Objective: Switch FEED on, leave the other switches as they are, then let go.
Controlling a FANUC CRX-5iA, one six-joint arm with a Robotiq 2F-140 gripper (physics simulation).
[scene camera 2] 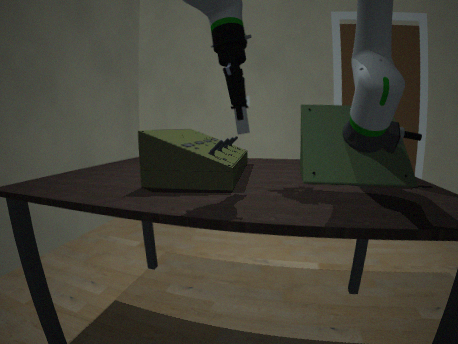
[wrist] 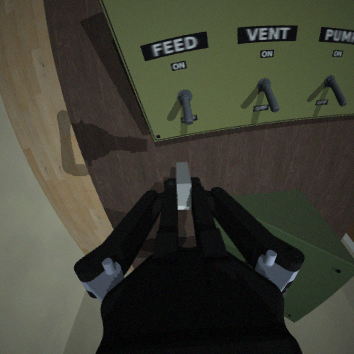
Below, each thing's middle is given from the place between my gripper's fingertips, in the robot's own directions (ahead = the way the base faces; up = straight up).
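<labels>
Green switch console [scene camera 2: 176,159]: my gripper now 16 cm to the left of it, 20 cm short of it, 7 cm above it.
</labels>
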